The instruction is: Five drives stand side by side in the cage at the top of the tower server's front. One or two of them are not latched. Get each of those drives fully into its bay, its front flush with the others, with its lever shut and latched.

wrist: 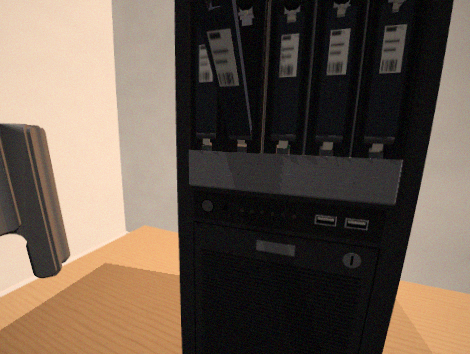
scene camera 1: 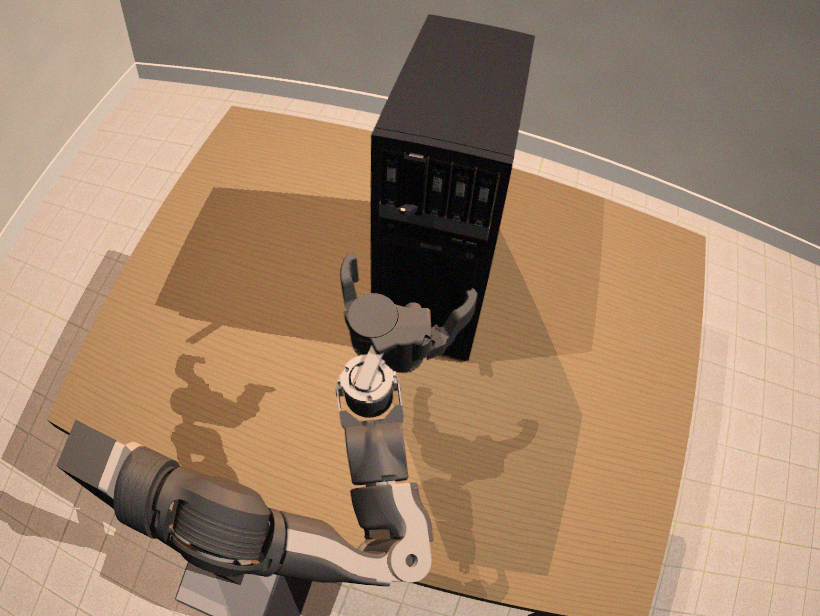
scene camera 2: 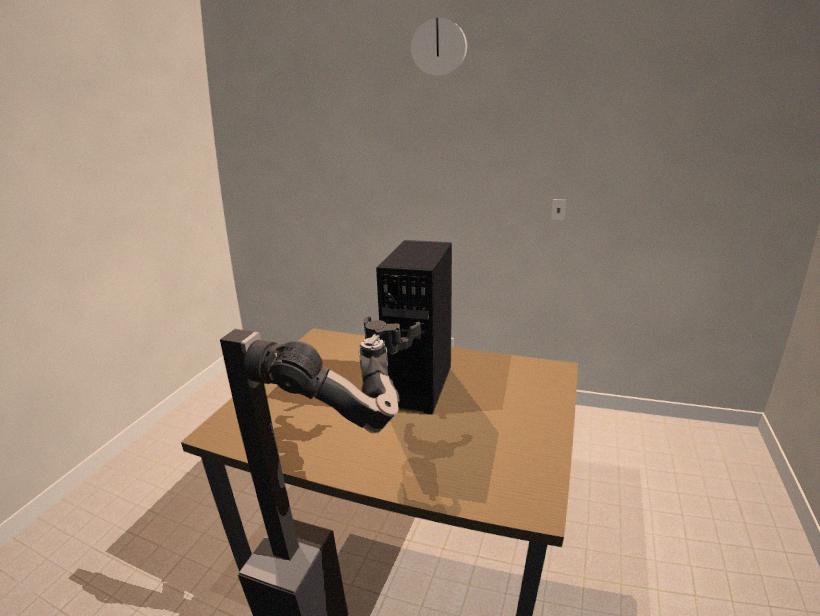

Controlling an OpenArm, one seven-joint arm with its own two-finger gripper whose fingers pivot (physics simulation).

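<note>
The black tower server (scene camera 1: 457, 86) (scene camera 2: 441, 318) (wrist: 285, 295) stands upright, its front towards the arm. In its top cage, the second drive from the left (wrist: 254, 55) has its lever (wrist: 222, 57) swung out from the top, leaning left in the wrist view. Whether its body is flush is unclear. The first (wrist: 206, 107), third (wrist: 286, 102), fourth (wrist: 333, 102) and fifth (wrist: 386, 102) drives look level, their levers upright and shut. My gripper (scene camera 1: 410, 277) (scene camera 2: 392, 324) is wide open and empty, in front of the tower and below the cage. One finger shows at the left of the wrist view.
The tower stands towards the back of the wooden table (scene camera 1: 643, 298) (scene camera 2: 536, 431). A grey ledge (wrist: 295, 175) runs below the drives, above a panel with two USB ports. The arm reaches in from the front left. A grey wall (scene camera 1: 662, 99) (scene camera 2: 318, 165) rises behind the table.
</note>
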